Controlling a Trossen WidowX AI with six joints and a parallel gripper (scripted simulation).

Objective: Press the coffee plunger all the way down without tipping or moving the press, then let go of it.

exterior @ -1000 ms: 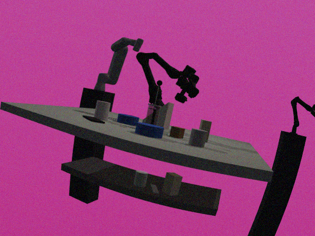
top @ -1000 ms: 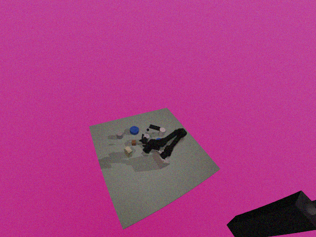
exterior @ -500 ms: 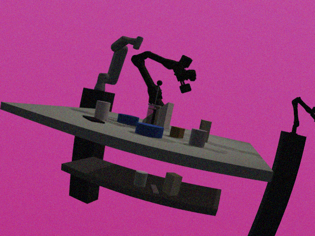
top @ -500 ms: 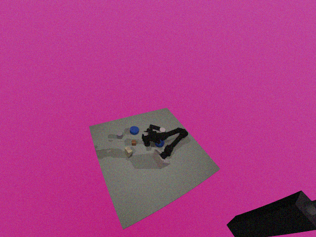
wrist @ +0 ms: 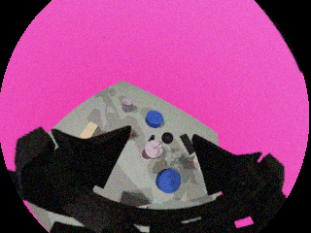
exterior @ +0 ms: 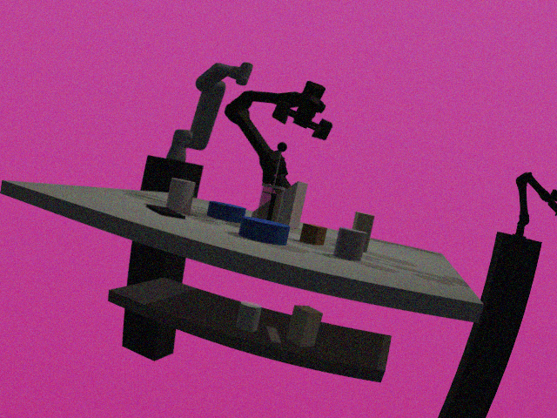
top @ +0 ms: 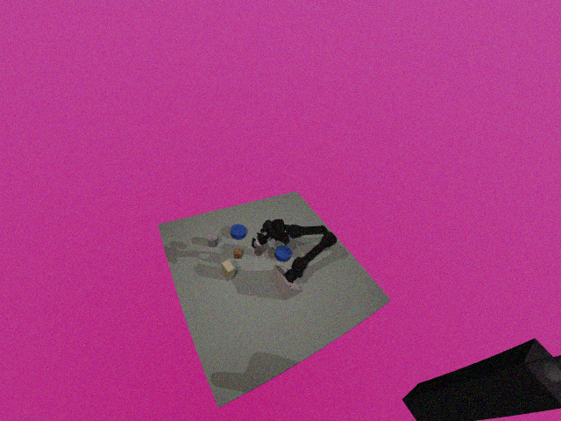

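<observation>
The coffee press is 19 cm below my gripper tip, 5 cm ahead of it and 2 cm to the right of it. Round my gripper tip: white cylinder (29 cm to the right, 27 cm below, 10 cm ahead); grey cylinder (28 cm below, 26 cm to the left, 23 cm ahead); brown cube (29 cm below, 12 cm to the left, 7 cm ahead).
</observation>
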